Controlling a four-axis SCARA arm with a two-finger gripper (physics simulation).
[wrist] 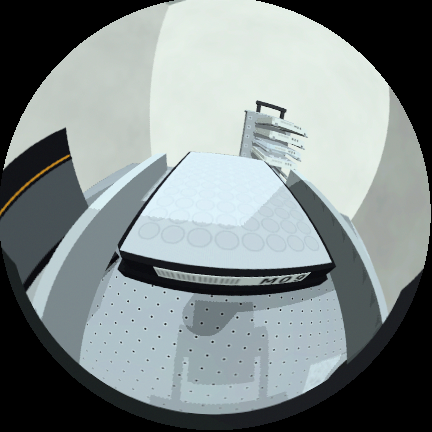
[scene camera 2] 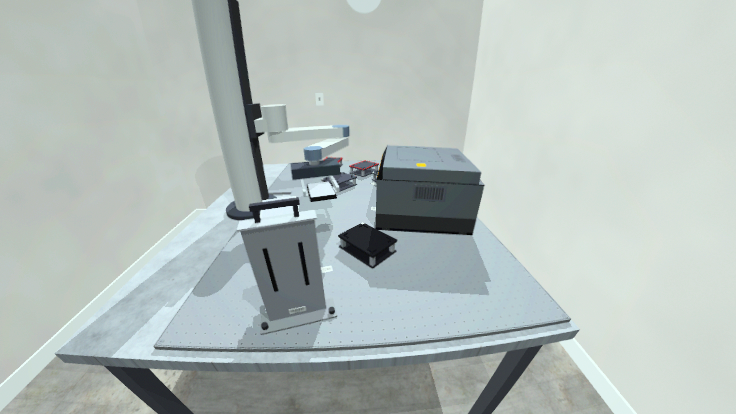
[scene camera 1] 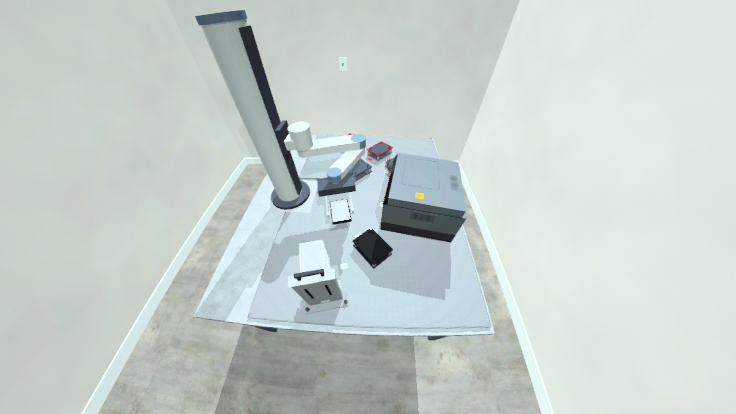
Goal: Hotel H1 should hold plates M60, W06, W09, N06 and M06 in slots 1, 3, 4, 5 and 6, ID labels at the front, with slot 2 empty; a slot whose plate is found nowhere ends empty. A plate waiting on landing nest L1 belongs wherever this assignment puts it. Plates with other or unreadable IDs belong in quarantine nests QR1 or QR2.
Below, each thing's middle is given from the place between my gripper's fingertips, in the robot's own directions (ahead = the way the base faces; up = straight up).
Right now my hand is 10 mm past the plate m09 (wrist: 221, 224) and 20 mm to the right of it. Round my hand: grey device (scene camera 2: 463, 201): 410 mm ahead, 190 mm to the left, 80 mm below; hotel H1 (scene camera 2: 281, 241): 50 mm behind, 320 mm to the right, 50 mm below; black nest (scene camera 2: 362, 237): 150 mm ahead, 70 mm to the right, 140 mm below.
